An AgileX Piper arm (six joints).
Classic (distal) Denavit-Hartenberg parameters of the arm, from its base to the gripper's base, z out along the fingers. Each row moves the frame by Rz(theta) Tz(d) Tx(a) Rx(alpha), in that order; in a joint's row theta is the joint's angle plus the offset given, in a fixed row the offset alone. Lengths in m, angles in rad.
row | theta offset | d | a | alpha
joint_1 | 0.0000 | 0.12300 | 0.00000 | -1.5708
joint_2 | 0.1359 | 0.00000 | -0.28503 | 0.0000
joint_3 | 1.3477 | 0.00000 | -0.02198 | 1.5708
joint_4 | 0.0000 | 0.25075 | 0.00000 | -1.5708
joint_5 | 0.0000 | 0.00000 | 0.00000 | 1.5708
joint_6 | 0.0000 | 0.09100 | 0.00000 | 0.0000
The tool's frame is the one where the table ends.
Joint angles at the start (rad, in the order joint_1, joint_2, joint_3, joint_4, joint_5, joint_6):
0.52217, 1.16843, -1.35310, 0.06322, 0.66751, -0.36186
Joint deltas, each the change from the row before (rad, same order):
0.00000, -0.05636, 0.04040, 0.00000, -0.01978, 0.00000
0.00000, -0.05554, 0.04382, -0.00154, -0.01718, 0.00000
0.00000, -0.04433, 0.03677, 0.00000, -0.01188, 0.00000
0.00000, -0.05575, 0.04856, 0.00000, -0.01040, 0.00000
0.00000, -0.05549, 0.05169, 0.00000, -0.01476, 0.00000
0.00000, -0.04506, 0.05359, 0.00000, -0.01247, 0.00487
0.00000, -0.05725, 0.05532, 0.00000, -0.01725, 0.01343
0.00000, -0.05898, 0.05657, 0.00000, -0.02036, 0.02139
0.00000, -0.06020, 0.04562, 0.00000, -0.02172, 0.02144
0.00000, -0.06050, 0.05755, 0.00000, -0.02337, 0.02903
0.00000, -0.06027, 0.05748, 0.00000, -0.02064, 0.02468
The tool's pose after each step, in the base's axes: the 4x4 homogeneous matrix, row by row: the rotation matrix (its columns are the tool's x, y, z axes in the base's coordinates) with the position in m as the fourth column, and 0 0 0 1 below. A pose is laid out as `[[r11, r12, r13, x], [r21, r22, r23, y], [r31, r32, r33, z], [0, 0, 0, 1]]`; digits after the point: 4 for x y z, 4 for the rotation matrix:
[[-0.1276, -0.5972, 0.7919, 0.1967], [-0.4267, 0.7538, 0.4997, 0.1172], [-0.8953, -0.2741, -0.3510, 0.4536], [0, 0, 0, 1]]
[[-0.1052, -0.5890, 0.8013, 0.1837], [-0.4145, 0.7584, 0.5030, 0.1095], [-0.9039, -0.2792, -0.3239, 0.4534], [0, 0, 0, 1]]
[[-0.0903, -0.5837, 0.8069, 0.1735], [-0.4055, 0.7616, 0.5056, 0.1036], [-0.9096, -0.2815, -0.3055, 0.4519], [0, 0, 0, 1]]
[[-0.0768, -0.5790, 0.8117, 0.1609], [-0.3973, 0.7645, 0.5077, 0.0963], [-0.9145, -0.2835, -0.2887, 0.4482], [0, 0, 0, 1]]
[[-0.0625, -0.5738, 0.8166, 0.1491], [-0.3885, 0.7677, 0.5097, 0.0894], [-0.9193, -0.2854, -0.2709, 0.4430], [0, 0, 0, 1]]
[[-0.0626, -0.5720, 0.8178, 0.1404], [-0.3827, 0.7706, 0.5097, 0.0844], [-0.9217, -0.2811, -0.2672, 0.4346], [0, 0, 0, 1]]
[[-0.0554, -0.5659, 0.8226, 0.1291], [-0.3632, 0.7789, 0.5114, 0.0778], [-0.9301, -0.2704, -0.2487, 0.4274], [0, 0, 0, 1]]
[[-0.0496, -0.5588, 0.8279, 0.1179], [-0.3354, 0.7900, 0.5132, 0.0712], [-0.9408, -0.2522, -0.2266, 0.4196], [0, 0, 0, 1]]
[[-0.0323, -0.5493, 0.8350, 0.1062], [-0.3008, 0.8021, 0.5159, 0.0643], [-0.9531, -0.2345, -0.1911, 0.4148], [0, 0, 0, 1]]
[[-0.0269, -0.5423, 0.8397, 0.0958], [-0.2644, 0.8140, 0.5172, 0.0582], [-0.9640, -0.2081, -0.1653, 0.4056], [0, 0, 0, 1]]
[[-0.0211, -0.5368, 0.8435, 0.0860], [-0.2325, 0.8231, 0.5181, 0.0525], [-0.9724, -0.1852, -0.1422, 0.3955], [0, 0, 0, 1]]

